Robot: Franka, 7 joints.
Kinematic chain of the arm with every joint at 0, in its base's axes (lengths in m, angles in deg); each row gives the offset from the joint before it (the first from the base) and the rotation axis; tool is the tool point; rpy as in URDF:
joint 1: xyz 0 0 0.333 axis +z
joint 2: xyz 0 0 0 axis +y
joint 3: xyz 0 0 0.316 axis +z
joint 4: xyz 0.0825 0 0 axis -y
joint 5: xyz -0.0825 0 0.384 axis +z
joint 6: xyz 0 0 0 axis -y
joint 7: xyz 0.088 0 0 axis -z
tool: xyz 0 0 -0.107 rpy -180 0 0
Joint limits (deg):
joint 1: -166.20..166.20
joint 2: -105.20..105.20
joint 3: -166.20..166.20
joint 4: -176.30..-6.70
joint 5: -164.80..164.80
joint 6: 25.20..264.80
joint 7: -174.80..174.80
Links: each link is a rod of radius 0.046 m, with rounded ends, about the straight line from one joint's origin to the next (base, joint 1, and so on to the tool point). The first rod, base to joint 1, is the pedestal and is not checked.
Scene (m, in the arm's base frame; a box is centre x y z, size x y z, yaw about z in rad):
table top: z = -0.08
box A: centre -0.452 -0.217 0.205 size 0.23 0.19 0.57 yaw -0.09
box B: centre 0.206 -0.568 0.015 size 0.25 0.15 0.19 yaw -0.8
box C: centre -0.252 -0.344 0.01 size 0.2 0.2 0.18 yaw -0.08
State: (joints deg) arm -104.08 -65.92 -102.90 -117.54 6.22 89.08 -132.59
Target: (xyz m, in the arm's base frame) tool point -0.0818 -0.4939 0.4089
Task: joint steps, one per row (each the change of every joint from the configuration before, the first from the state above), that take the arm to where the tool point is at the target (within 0.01 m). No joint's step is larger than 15 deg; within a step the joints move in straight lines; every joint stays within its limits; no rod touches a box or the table.
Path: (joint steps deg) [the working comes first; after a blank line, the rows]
Joints at the target: -48.39 -4.91 -52.71 -123.24 14.22 106.50 -132.59
Straight joint move there: touches box A.

1: 11.24 11.51 12.39 8.46 0.98 0.65 1.64
2: 11.24 11.52 12.38 8.45 0.98 0.64 1.64
3: 11.25 11.51 12.39 8.46 0.98 0.65 1.63
4: 7.32 8.83 4.34 -10.36 1.68 5.16 -1.63
5: 7.32 8.82 4.34 -10.35 1.69 5.16 -1.64
6: 7.32 8.82 4.35 -10.36 1.69 5.16 -1.64

